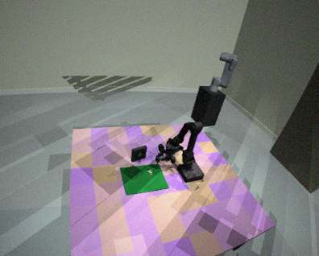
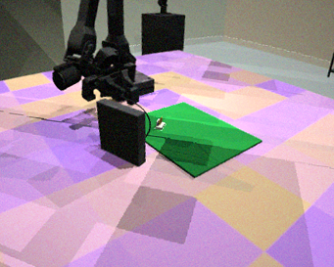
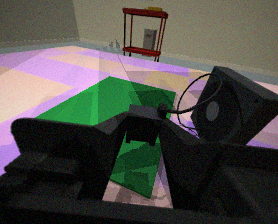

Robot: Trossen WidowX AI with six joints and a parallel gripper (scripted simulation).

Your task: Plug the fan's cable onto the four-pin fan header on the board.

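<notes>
Now: gripper tip 60 mm short of the white four-pin header, 40 mm to the right of it and 90 mm above it. Round my gripper tip: dark plug (10 mm below); then black fan block (100 mm ahead, 100 mm to the right, 30 mm below); then green board (130 mm ahead, 80 mm to the left, 100 mm below).
</notes>
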